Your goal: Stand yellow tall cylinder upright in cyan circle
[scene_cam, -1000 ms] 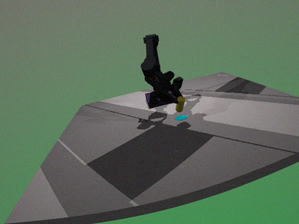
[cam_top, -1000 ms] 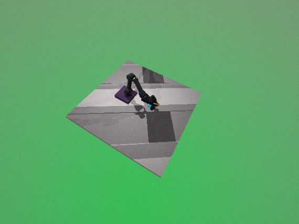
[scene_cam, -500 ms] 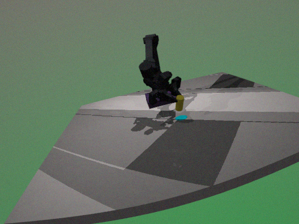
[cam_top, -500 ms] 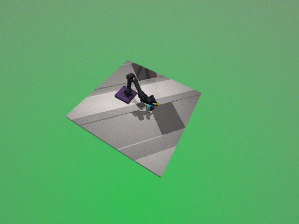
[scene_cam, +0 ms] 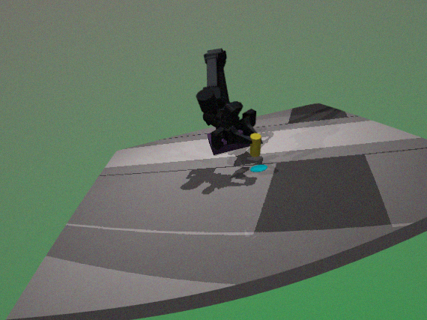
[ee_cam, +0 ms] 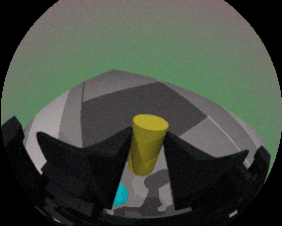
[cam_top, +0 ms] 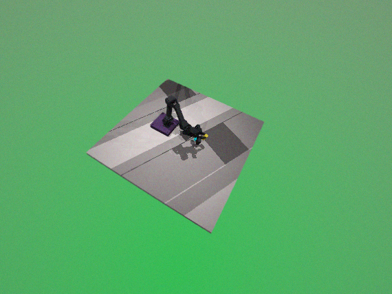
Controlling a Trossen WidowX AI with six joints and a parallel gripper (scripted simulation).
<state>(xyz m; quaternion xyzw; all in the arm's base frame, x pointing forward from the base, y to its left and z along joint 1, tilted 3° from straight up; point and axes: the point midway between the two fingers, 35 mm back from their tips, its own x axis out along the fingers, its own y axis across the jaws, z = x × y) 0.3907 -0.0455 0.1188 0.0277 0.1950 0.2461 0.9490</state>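
The cyan circle is 13 cm below my gripper tip, 8 cm behind it and 2 cm to the left of it. The rest, counted from my gripper tip: yellow tall cylinder: 2 cm below, 1 cm behind.
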